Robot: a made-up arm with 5 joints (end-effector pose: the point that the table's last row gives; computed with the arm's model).
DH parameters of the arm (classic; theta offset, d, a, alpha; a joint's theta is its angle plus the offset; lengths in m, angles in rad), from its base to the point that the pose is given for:
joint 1: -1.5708 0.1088 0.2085 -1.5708
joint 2: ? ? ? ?
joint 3: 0 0.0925 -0.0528 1.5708
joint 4: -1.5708 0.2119 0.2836 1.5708
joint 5: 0.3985 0 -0.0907 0
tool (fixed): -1.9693 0.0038 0 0
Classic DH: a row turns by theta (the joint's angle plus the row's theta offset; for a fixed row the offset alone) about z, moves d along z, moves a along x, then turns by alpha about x.
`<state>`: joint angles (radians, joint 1 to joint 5).
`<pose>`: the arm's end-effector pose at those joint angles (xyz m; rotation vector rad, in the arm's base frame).
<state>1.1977 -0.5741 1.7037 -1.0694 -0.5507</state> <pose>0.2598 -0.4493 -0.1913 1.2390 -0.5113 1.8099</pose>
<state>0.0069 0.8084 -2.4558 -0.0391 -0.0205</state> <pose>0.0487 -0.1039 0.1565 0.3337 2.3119 0.9284</pose>
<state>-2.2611 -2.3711 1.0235 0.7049 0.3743</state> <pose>-0.2661 0.3946 0.2544 -1.4185 2.0104 0.5007</pose>
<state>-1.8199 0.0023 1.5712 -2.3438 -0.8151</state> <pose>-0.3493 0.4238 -0.2460 0.9773 -1.2372 -0.2270</pose>
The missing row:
joint 2: 1.5708 -0.1309 0.1056 1.5708
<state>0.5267 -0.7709 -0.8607 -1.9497 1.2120</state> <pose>0.1370 -0.1732 0.3888 1.0838 -0.1880 0.6734</pose>
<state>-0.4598 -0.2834 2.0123 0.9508 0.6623</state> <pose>-0.0452 -0.2089 -0.0644 -1.6891 -1.2567 -0.5685</pose>
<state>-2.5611 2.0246 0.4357 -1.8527 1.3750</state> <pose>0.1773 0.4348 -0.1198 1.4616 2.0073 -0.4797</pose>
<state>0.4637 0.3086 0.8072 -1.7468 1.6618</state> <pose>-0.2734 -0.5527 0.1168 1.5143 -2.1542 1.6943</pose>
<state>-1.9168 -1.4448 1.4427 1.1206 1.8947</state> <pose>-0.4862 0.0652 0.0136 -1.0508 2.4803 0.2891</pose>
